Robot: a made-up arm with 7 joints.
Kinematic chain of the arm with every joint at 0, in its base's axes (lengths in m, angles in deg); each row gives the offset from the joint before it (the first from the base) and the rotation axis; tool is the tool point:
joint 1: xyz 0 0 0.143 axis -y
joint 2: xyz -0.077 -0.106 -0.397 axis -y
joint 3: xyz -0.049 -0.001 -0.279 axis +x
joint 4: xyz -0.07 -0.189 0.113 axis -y
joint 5: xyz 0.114 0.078 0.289 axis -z
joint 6: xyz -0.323 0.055 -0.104 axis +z
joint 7: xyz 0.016 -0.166 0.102 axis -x
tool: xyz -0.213 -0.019 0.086
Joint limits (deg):
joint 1: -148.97..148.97
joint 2: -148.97..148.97
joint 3: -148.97..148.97
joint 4: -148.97..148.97
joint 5: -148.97..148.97
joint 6: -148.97..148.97
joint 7: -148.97..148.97
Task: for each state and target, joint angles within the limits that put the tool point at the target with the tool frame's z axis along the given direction. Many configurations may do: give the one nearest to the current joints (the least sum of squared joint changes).
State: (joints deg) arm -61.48 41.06 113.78 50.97 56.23 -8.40 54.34
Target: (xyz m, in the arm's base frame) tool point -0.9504 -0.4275 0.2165 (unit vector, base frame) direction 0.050 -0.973 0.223
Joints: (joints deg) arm -71.06 42.42 106.32 33.09 52.41 11.25 40.06
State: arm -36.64 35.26 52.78 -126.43 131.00 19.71 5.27
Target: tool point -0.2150 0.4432 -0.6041 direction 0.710 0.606 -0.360
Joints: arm -7.22 33.09 58.36 -140.31 144.08 1.73 16.25
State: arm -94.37 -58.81 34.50 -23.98 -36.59 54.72 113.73
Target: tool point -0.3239 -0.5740 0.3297 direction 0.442 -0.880 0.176
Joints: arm -113.46 -58.50 13.95 -1.04 -58.21 94.02 84.58
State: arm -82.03 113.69 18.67 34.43 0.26 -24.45 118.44
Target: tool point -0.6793 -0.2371 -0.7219 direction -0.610 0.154 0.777
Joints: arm -55.89 90.55 58.66 45.16 -14.00 -27.90 71.86
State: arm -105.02 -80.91 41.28 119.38 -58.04 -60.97 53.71
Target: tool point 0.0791 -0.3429 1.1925 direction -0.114 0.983 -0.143
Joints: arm -116.01 -74.80 46.64 136.84 -74.67 -43.74 67.54
